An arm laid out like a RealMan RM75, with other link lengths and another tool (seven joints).
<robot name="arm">
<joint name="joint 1" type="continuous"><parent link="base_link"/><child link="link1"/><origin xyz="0 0 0.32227" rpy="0 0 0"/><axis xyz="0 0 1"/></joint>
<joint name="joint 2" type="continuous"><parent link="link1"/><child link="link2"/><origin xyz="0 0 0" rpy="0 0 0"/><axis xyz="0 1 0"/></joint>
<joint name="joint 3" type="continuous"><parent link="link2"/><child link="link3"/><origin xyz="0 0 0.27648" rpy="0 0 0"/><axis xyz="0 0 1"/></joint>
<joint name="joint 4" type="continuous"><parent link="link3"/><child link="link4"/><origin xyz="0 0 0" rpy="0 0 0"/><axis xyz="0 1 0"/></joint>
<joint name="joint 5" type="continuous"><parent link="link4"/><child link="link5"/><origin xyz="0 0 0.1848" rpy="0 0 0"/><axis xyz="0 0 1"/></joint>
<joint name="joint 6" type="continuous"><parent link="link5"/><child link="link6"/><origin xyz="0 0 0" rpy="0 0 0"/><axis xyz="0 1 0"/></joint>
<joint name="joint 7" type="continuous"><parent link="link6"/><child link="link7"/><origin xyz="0 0 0.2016" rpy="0 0 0"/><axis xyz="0 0 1"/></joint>
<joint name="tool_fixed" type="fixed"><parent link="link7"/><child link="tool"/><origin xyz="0.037 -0.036 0.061" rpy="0 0.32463 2.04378"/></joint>
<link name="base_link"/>
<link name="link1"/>
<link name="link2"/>
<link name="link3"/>
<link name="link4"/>
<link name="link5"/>
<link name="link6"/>
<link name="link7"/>
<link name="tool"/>
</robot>
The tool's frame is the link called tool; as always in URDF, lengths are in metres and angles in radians. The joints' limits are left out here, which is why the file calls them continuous.
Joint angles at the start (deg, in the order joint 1, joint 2, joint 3, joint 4, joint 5, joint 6, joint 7):
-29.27 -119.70 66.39 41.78 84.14 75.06 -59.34
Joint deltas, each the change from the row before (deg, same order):
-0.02 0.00 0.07 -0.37 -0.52 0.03 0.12
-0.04 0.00 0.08 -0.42 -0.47 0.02 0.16
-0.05 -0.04 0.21 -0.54 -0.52 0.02 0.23
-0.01 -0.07 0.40 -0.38 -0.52 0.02 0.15
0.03 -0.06 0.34 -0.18 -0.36 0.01 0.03
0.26 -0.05 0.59 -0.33 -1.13 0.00 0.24
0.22 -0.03 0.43 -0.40 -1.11 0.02 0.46
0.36 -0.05 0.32 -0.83 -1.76 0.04 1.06
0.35 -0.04 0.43 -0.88 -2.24 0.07 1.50
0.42 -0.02 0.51 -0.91 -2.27 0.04 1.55
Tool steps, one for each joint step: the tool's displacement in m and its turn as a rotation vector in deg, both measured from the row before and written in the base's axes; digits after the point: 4 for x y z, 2 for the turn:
0.0001 0.0002 0.0005 -0.03 -0.46 0.20
0.0000 0.0001 0.0001 -0.05 -0.39 0.19
0.0001 -0.0004 -0.0009 -0.18 -0.40 0.17
0.0007 -0.0011 -0.0015 -0.29 -0.35 0.05
0.0006 -0.0009 -0.0011 -0.24 -0.24 0.04
0.0003 -0.0011 0.0002 -0.08 -0.75 0.25
0.0001 -0.0007 0.0008 0.12 -0.71 0.19
-0.0011 -0.0002 0.0025 0.57 -1.15 0.43
-0.0003 0.0000 0.0039 0.95 -1.32 0.22
-0.0013 -0.0001 0.0038 0.99 -1.22 0.33

